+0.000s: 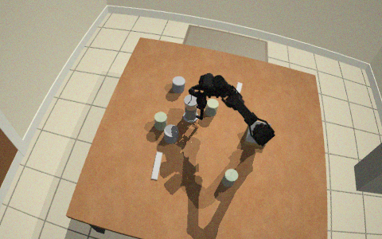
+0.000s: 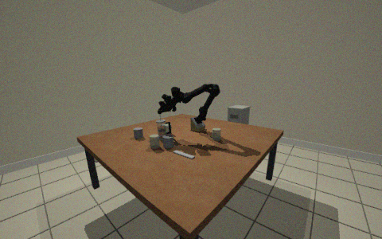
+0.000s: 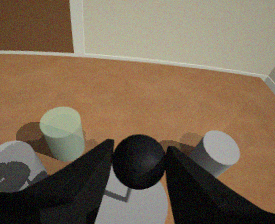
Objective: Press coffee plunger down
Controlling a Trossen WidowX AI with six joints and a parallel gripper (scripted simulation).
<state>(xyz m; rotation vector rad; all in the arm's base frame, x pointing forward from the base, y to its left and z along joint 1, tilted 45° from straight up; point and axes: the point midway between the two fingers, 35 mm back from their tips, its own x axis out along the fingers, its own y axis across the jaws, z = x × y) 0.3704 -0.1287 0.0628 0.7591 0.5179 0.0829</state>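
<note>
Now: gripper tip 30 mm past the coffee press, 10 mm to the right of it and 110 mm above it.
</note>
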